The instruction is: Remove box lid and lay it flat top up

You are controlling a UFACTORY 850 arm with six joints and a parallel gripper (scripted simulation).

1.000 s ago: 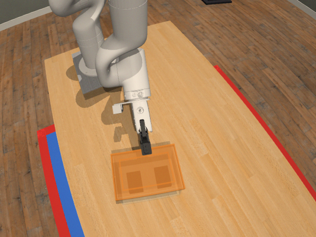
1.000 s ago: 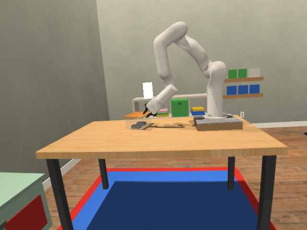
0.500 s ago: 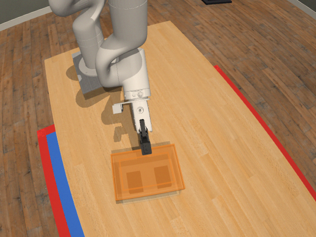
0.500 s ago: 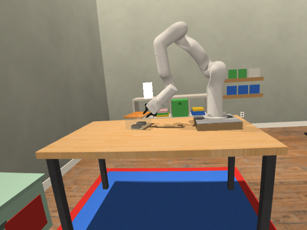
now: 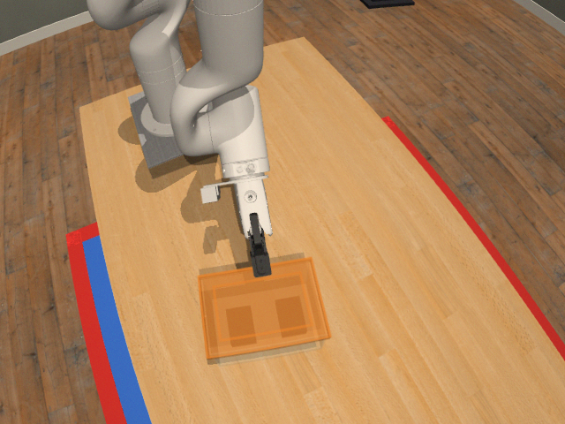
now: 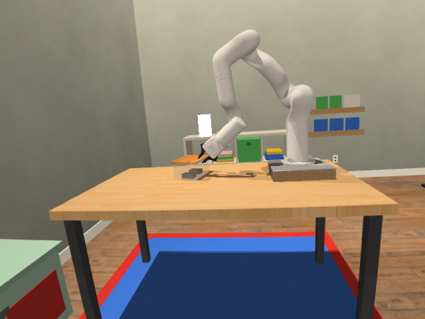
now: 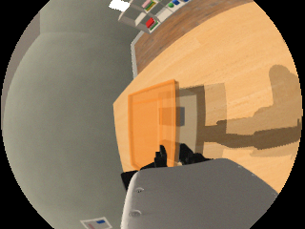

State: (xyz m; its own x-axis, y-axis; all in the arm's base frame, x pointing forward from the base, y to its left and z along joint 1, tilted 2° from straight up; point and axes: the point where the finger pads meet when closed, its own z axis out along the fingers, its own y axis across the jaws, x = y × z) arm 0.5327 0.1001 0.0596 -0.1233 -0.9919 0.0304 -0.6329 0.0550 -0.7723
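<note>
My gripper is now 8 cm short of the orange lid, 2 cm to the left of it and 1 cm above it. The rest, counted from my hand: clear box: 8 cm ahead, 6 cm below, 2 cm to the right.
</note>
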